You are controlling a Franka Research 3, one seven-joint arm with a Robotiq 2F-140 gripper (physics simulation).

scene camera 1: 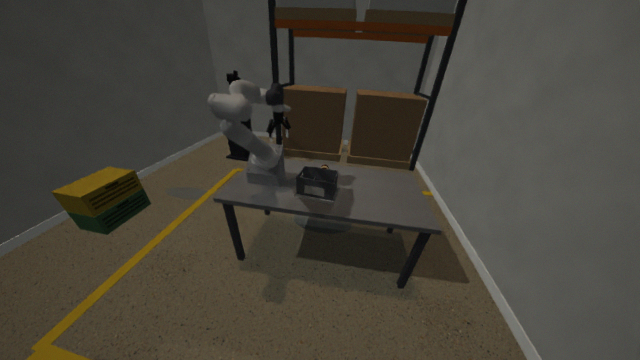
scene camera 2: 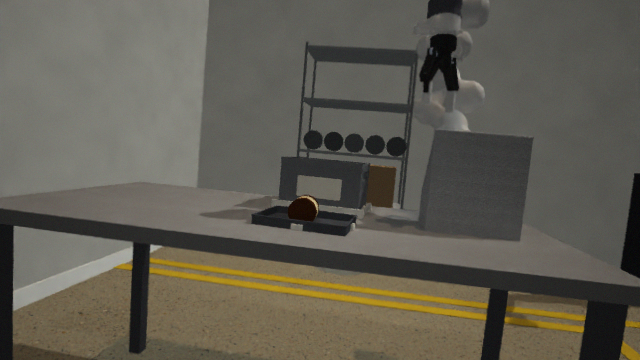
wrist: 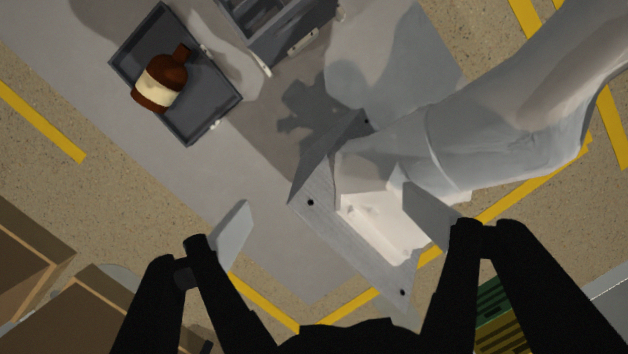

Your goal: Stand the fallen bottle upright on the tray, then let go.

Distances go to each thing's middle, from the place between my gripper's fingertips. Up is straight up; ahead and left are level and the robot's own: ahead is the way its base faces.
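My hand: well short of the brown bottle (wrist: 165,76), a good way to the right of it, far above it.
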